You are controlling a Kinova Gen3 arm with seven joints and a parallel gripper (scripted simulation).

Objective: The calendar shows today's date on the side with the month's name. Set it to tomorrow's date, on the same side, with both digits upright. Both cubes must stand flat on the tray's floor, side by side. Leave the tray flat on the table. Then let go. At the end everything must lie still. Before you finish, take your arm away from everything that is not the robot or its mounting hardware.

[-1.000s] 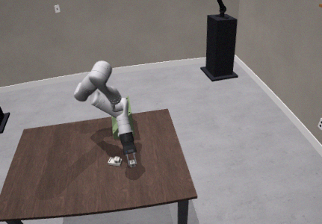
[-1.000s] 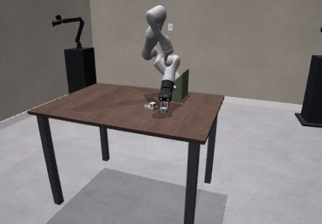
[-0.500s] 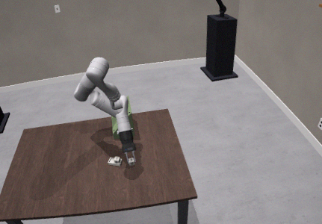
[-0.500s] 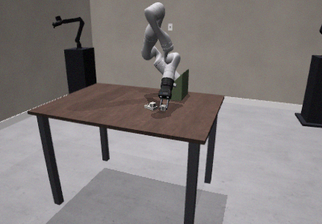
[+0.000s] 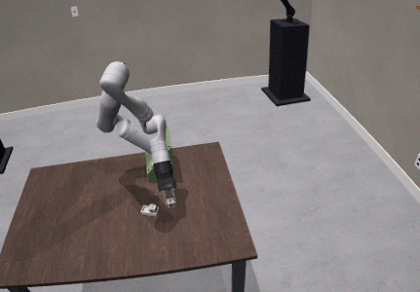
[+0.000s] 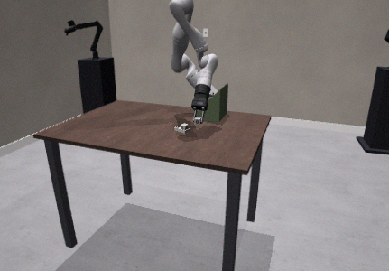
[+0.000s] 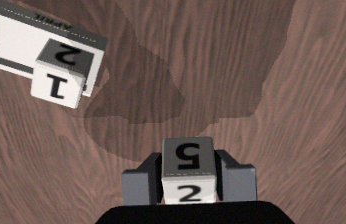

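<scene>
Right now my hand is 30 mm past the white cube, 80 mm to the left of it and 60 mm above it. The rest, counted from my hand: white calendar tray 40 mm behind, 90 mm to the right, 80 mm below; then digit cube 10 mm ahead, 10 mm below.
</scene>
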